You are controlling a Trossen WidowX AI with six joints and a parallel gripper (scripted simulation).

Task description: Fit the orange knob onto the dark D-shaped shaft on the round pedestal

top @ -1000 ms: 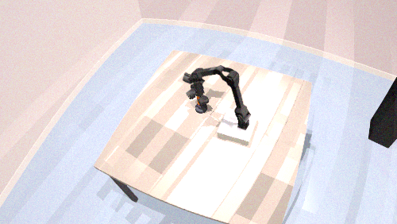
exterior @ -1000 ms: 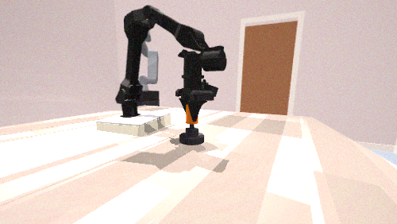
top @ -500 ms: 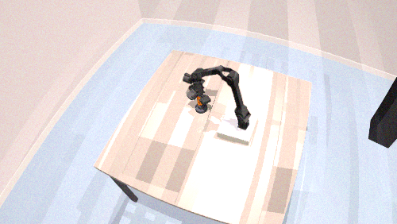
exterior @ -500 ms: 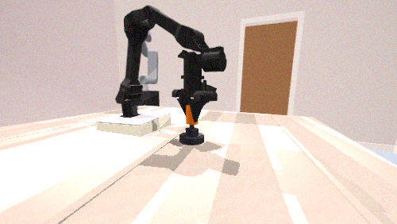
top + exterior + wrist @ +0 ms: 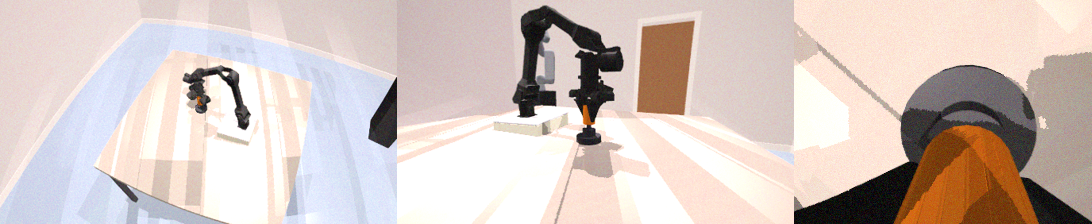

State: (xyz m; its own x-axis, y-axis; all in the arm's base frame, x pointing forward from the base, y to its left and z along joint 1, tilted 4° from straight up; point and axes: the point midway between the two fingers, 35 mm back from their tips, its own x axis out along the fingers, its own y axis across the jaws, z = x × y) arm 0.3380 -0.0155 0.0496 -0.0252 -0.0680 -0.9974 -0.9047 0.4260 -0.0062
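The orange knob is 2 cm above my gripper tip. Round my gripper tip: pedestal (4 cm below).
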